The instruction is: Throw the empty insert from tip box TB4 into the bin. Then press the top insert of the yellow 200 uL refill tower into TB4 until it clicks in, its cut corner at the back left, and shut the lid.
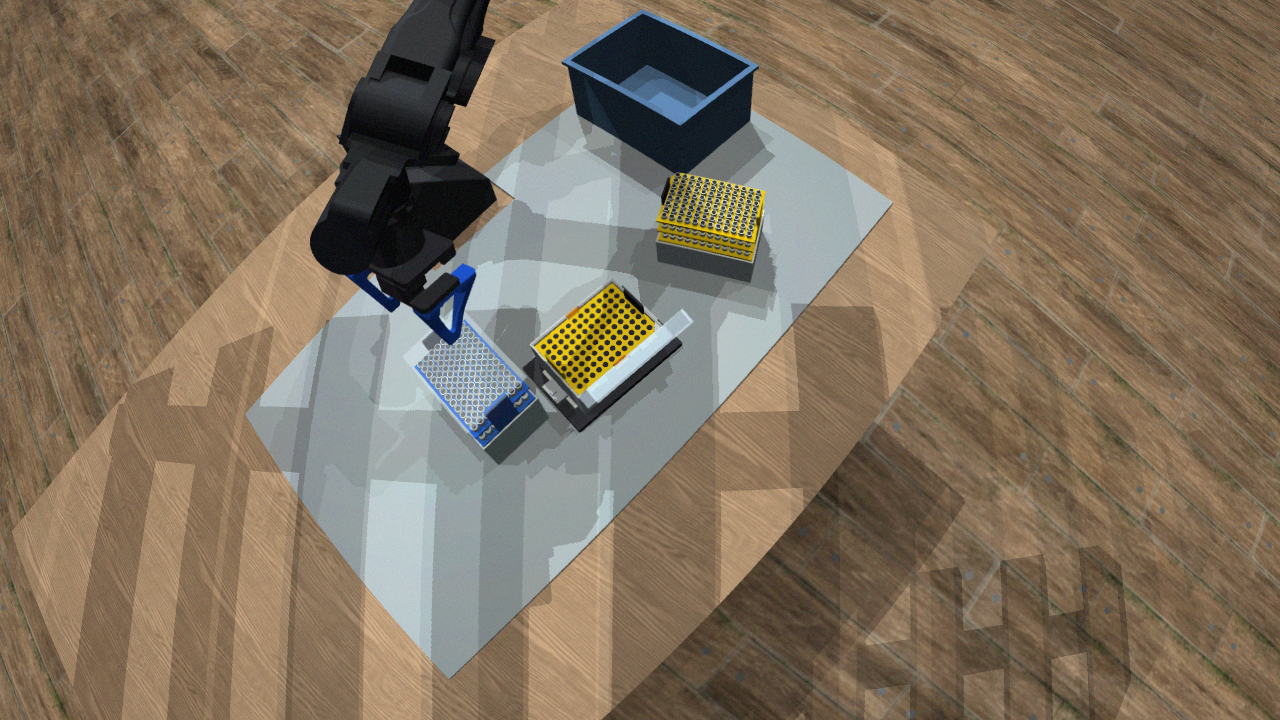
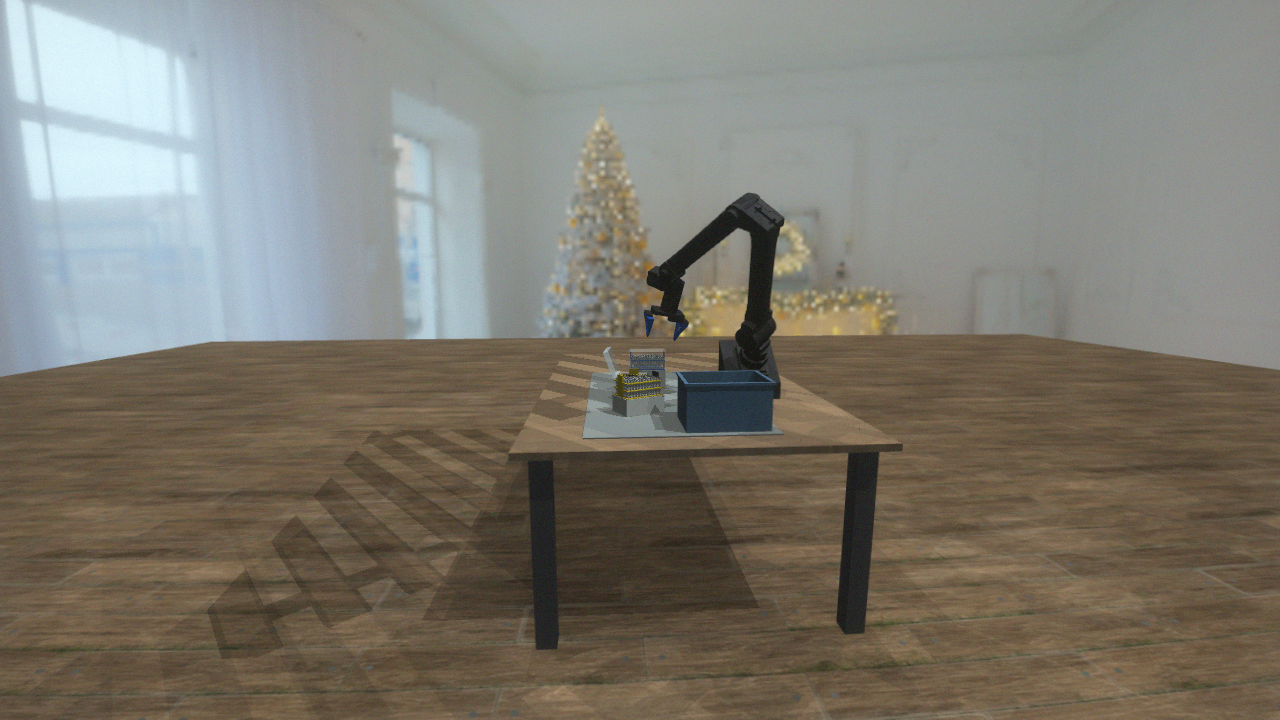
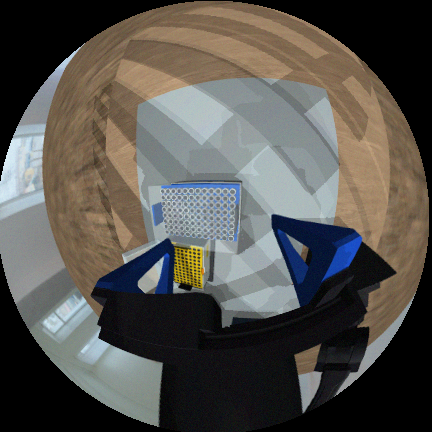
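My gripper (image 1: 423, 324) (image 2: 663, 337) (image 3: 219, 232) is open and empty, high over the blue rack's end. Tip box TB4 (image 1: 580, 417) has a dark base and stands mid-mat. Its yellow insert (image 1: 595, 338) (image 3: 188, 265) sits in it with dark, empty holes. Its clear lid (image 1: 640, 358) (image 2: 610, 360) stands open on the side toward the mat's right edge. The yellow refill tower (image 1: 711, 210) (image 2: 640, 386) has several stacked inserts on a grey base, with tips in the top one. The blue bin (image 1: 617, 116) (image 2: 725, 407) stands beyond the tower; its visible inside holds no insert.
A box with a blue insert full of tips (image 1: 469, 376) (image 3: 200, 215) stands close beside TB4, under a clear cover. It lies between TB4 and the mat's left edge. The grey mat (image 1: 393, 537) (image 2: 599, 425) lies on the wooden table (image 1: 205, 501) (image 2: 832, 434).
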